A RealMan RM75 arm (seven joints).
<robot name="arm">
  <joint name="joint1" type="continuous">
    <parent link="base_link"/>
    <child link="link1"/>
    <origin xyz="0 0 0.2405"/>
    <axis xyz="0 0 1"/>
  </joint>
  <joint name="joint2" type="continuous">
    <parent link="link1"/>
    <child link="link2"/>
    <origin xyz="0 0 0" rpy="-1.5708 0 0"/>
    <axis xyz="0 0 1"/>
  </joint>
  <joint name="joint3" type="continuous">
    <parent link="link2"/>
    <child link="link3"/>
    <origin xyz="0 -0.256 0" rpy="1.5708 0 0"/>
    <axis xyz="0 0 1"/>
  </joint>
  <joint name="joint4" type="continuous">
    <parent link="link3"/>
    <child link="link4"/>
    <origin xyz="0 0 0" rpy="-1.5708 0 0"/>
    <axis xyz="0 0 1"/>
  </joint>
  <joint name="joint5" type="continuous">
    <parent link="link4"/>
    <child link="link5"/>
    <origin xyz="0 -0.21 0" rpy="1.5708 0 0"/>
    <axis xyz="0 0 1"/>
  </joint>
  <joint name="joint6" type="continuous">
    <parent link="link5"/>
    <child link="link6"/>
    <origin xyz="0 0 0" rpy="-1.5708 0 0"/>
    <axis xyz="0 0 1"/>
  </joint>
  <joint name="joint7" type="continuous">
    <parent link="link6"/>
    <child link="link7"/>
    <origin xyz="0 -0.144 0" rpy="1.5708 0 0"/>
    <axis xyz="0 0 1"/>
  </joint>
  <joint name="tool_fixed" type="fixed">
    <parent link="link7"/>
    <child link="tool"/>
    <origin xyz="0 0 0"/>
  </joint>
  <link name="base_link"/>
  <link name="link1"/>
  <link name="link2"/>
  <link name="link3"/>
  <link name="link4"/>
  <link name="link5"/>
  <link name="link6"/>
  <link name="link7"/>
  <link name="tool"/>
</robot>
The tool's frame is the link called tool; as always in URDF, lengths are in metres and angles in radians. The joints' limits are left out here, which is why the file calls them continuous.
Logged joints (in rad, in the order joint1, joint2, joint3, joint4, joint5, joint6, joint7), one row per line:
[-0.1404 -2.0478 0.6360 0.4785 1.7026 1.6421 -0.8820]
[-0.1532 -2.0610 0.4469 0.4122 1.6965 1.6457 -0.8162]
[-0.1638 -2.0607 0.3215 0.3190 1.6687 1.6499 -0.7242]
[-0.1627 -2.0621 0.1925 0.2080 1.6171 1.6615 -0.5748]
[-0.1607 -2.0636 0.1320 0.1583 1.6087 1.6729 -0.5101]
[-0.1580 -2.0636 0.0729 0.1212 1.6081 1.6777 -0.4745]
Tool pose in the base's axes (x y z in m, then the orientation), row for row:
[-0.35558 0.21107 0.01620 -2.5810 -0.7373 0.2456]
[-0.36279 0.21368 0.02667 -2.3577 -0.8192 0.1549]
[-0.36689 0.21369 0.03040 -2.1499 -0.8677 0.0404]
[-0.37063 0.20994 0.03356 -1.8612 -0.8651 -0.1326]
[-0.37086 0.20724 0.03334 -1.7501 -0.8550 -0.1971]
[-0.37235 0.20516 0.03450 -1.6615 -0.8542 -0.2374]
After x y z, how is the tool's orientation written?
As angles about the fixed x, y, z axes (roll, pitch, yaw), in radians.
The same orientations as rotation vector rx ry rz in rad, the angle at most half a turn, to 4 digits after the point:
[-2.3309 -0.5545 -0.8290]
[-2.1303 -0.5554 -0.8687]
[-1.9726 -0.5369 -0.8969]
[-1.7825 -0.4836 -0.8908]
[-1.7079 -0.4635 -0.8858]
[-1.6419 -0.4636 -0.8823]

